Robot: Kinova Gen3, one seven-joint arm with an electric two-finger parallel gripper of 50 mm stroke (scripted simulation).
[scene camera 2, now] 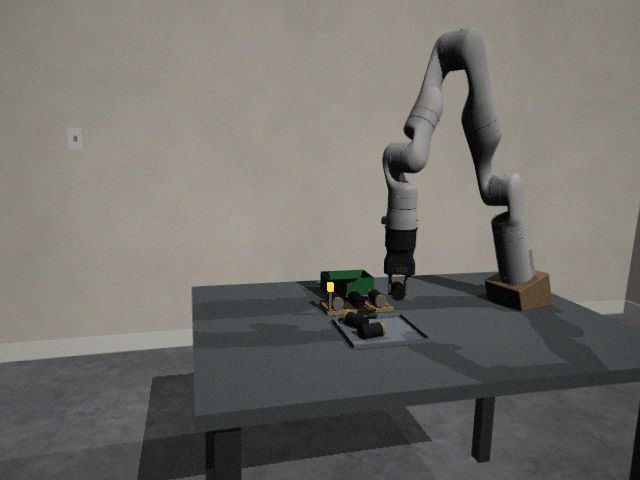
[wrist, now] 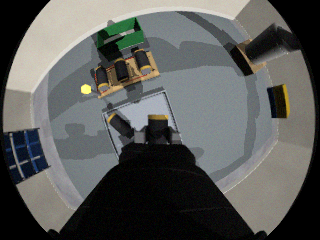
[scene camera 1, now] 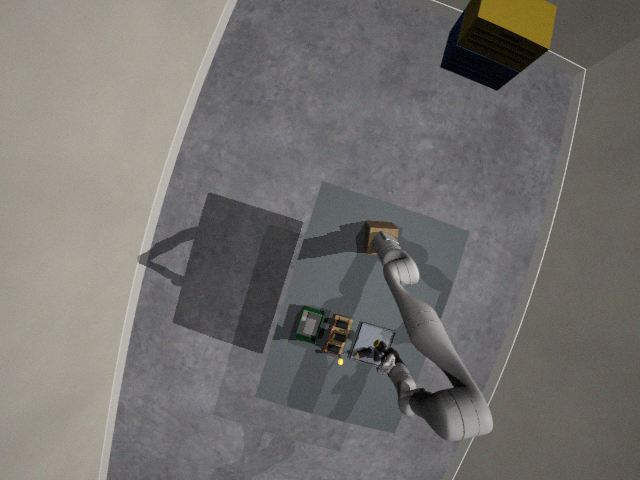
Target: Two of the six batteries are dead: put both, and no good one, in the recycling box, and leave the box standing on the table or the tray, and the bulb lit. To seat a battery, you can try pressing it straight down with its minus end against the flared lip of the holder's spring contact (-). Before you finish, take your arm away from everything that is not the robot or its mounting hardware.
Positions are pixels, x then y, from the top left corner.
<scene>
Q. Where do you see a grey tray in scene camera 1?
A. At 368,334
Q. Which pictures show the grey tray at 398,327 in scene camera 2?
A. Scene camera 2, the wrist view and scene camera 1: all of them.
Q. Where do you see a grey tray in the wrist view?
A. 135,113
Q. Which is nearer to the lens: the green recycling box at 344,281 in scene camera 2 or the grey tray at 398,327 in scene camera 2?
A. The grey tray.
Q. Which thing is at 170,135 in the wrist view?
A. My gripper.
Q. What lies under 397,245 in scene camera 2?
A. My gripper.
</scene>
